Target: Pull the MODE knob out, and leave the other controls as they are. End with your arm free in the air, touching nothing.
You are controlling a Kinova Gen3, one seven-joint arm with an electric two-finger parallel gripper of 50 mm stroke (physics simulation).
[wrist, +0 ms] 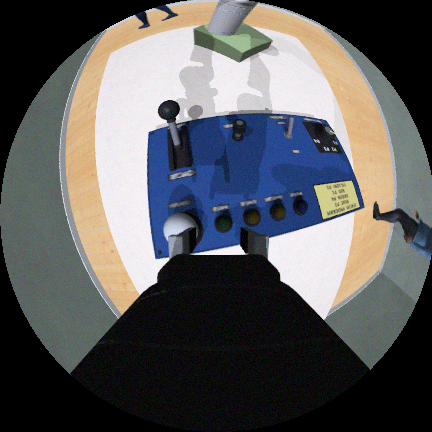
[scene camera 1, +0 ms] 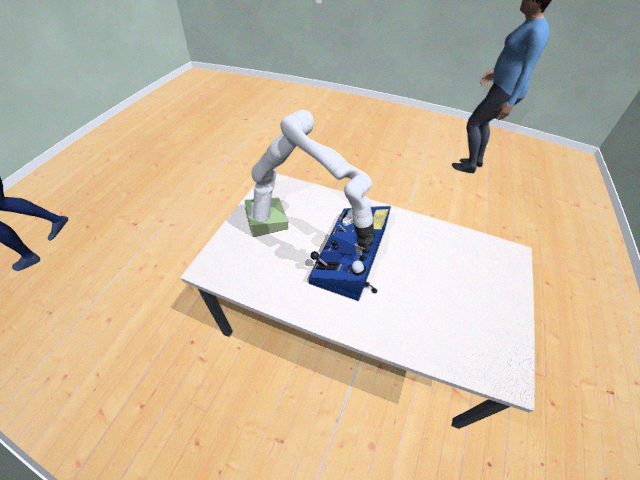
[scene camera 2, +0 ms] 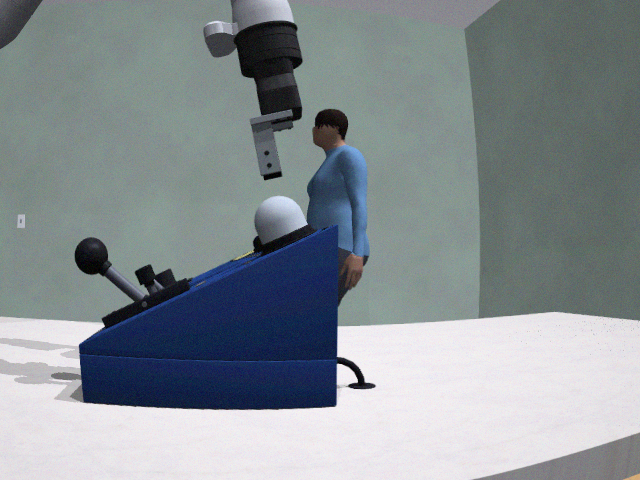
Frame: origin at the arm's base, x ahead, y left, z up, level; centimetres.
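Seen in the pictures: gripper, fingertip midpoint: (wrist: 217,236) (scene camera 1: 362,249) (scene camera 2: 272,176); arm's base, link origin: (wrist: 220,29) (scene camera 1: 260,215).
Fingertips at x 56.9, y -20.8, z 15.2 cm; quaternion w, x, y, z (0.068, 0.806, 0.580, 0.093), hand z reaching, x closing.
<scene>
Pixels of each thing's top centre, then the offset from my fingertips to it. "*": a spot on its surface instead.
- short black knob, top centre: (scene camera 2: 145,264) (wrist: 240,123) (scene camera 1: 334,241) dx -14.2, dy +9.6, dz -10.2 cm
- dark dial knob, top centre: (scene camera 2: 162,268) (wrist: 331,131) dx -10.4, dy +33.3, dz -10.9 cm
- white dome, surface spot: (scene camera 2: 279,219) (scene camera 1: 354,270) * dx -1.3, dy -7.8, dz -5.6 cm
- toggle, top centre: (wrist: 293,123) dx -12.8, dy +21.5, dz -11.0 cm
- amber, surface spot: (wrist: 252,217) * dx +1.3, dy +5.6, dz -5.9 cm
- cable, surface spot: (scene camera 2: 356,369) * dx +8.6, dy -4.4, dz -21.8 cm
The blue control panel (scene camera 1: 330,284) (scene camera 2: 217,330) (wrist: 260,165) has a sloping face. A short black knob (scene camera 1: 334,244) (wrist: 239,125) stands upper middle in the wrist view; its label is too blurred to read. A dark dial knob (wrist: 326,131) sits on a black plate at the upper right there. I cannot confirm from the labels which is MODE. My gripper (scene camera 1: 360,250) (scene camera 2: 272,176) (wrist: 217,236) is open and empty, in the air above the high side of the panel. In the wrist view its left finger overlaps the white dome; in scene camera 2 it hangs above the dome.
The white dome (scene camera 1: 357,267) (scene camera 2: 279,219) (wrist: 179,226) and ball-topped lever (scene camera 1: 314,255) (scene camera 2: 91,255) (wrist: 169,110) stick up. A toggle (wrist: 290,127) and green (wrist: 223,223), amber (wrist: 252,217) and blue (wrist: 300,206) buttons sit on the face. A cable (scene camera 2: 356,369) lies behind.
</scene>
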